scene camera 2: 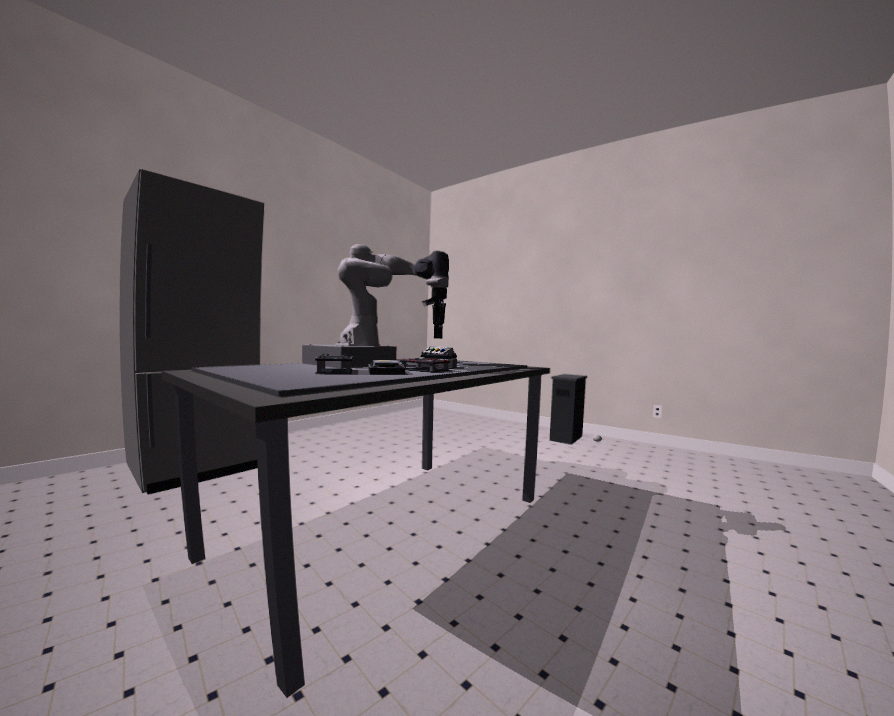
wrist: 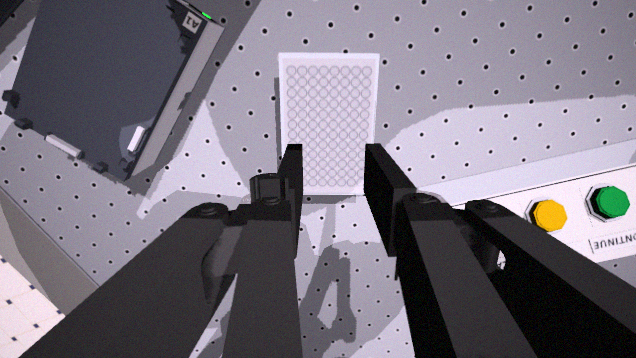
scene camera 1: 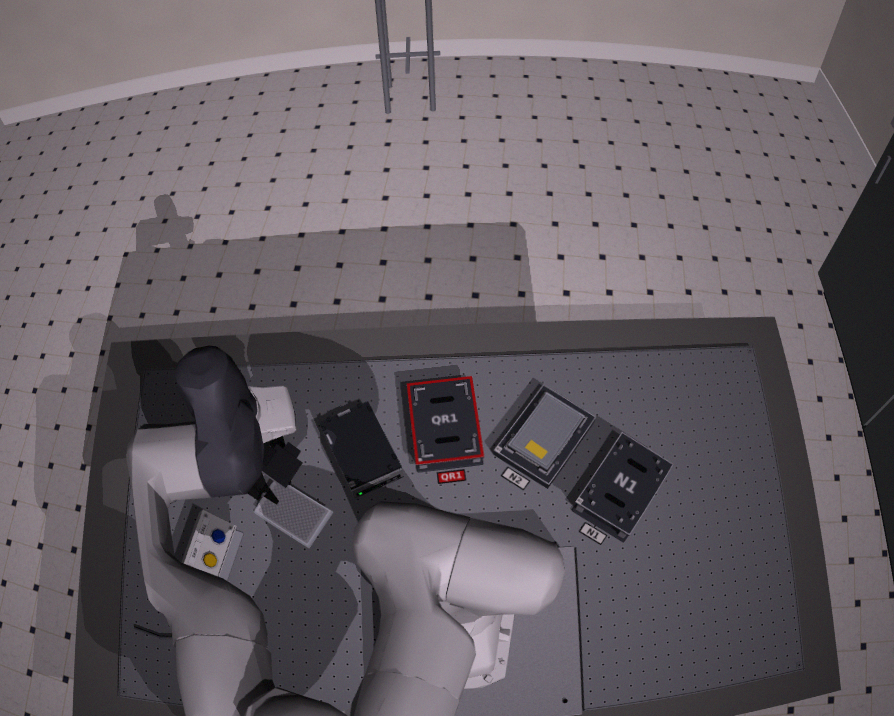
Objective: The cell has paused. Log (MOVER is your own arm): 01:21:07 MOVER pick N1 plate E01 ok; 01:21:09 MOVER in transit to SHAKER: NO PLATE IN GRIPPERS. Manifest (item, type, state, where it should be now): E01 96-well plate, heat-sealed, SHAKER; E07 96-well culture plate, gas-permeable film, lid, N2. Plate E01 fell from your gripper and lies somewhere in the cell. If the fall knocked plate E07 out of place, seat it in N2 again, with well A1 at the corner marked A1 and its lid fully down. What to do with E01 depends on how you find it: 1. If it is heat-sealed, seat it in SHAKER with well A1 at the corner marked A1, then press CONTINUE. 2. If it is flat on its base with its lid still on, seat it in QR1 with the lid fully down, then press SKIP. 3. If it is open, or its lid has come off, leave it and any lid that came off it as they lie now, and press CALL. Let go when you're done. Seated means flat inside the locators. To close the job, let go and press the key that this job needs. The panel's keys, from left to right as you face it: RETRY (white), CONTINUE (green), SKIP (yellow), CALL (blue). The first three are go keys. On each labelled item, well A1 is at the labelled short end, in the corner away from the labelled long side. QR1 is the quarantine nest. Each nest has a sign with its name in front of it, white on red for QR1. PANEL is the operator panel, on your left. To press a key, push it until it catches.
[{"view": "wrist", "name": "my gripper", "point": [333,167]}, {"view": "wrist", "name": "96-well plate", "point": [327,100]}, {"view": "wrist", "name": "operator panel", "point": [518,187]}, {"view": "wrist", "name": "shaker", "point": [90,80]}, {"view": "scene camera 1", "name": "lidded culture plate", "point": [541,438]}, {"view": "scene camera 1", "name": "96-well plate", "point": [297,515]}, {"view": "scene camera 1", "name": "operator panel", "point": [201,543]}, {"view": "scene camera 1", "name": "shaker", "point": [360,446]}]
